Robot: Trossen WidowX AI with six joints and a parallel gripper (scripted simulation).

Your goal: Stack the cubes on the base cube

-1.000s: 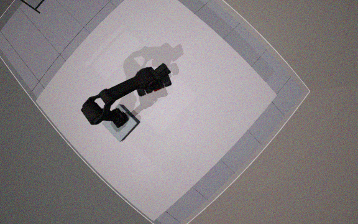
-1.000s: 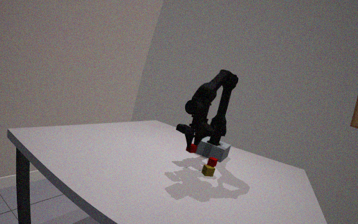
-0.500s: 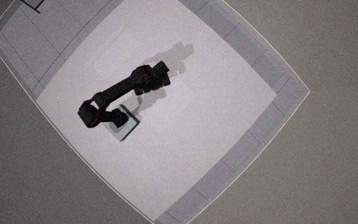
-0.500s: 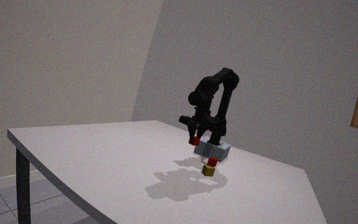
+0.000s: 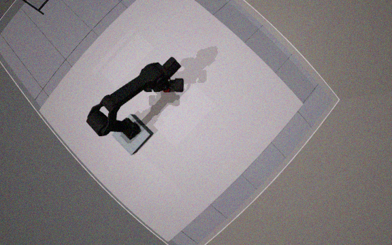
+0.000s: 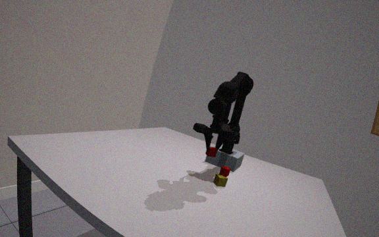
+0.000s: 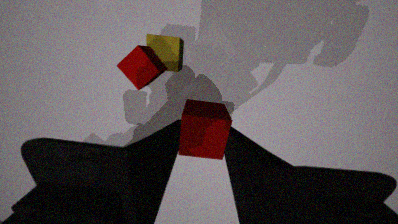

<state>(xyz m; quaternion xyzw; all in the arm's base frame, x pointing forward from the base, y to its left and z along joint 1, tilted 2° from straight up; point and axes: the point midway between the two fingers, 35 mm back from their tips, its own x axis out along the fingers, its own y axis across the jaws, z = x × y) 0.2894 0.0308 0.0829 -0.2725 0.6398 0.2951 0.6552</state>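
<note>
My gripper tip is 10 mm past the yellow cube, 70 mm to the right of it and 100 mm above it.
</note>
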